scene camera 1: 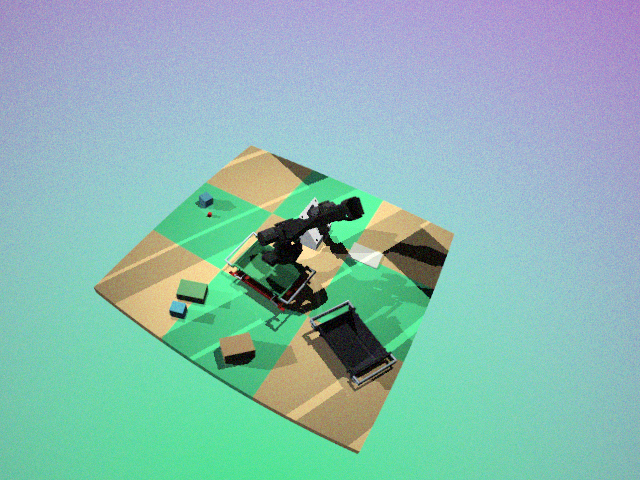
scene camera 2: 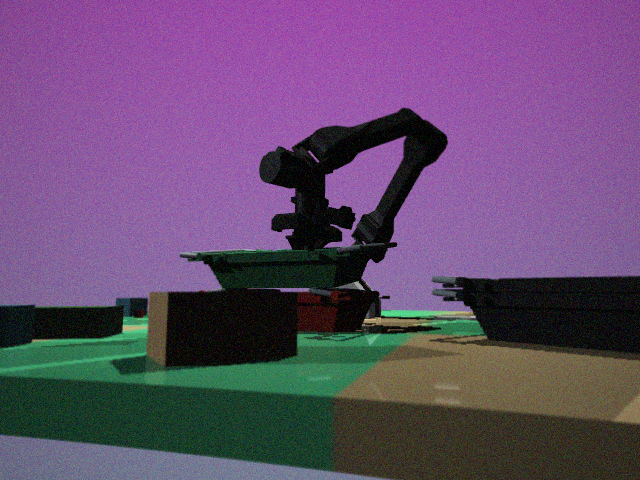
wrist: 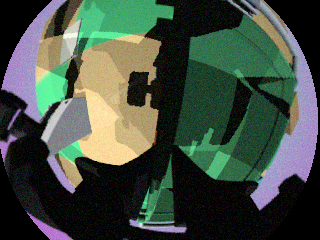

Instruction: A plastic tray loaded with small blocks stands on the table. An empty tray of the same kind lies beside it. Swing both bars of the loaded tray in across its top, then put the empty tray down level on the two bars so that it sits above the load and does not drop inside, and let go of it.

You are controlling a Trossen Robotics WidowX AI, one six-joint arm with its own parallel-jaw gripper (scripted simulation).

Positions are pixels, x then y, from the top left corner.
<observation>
green tray: scene camera 1; scene camera 2 331,267; wrist
same spot on green tray: (wrist: pixel 227 92) = (scene camera 1: pixel 284 283)
</observation>
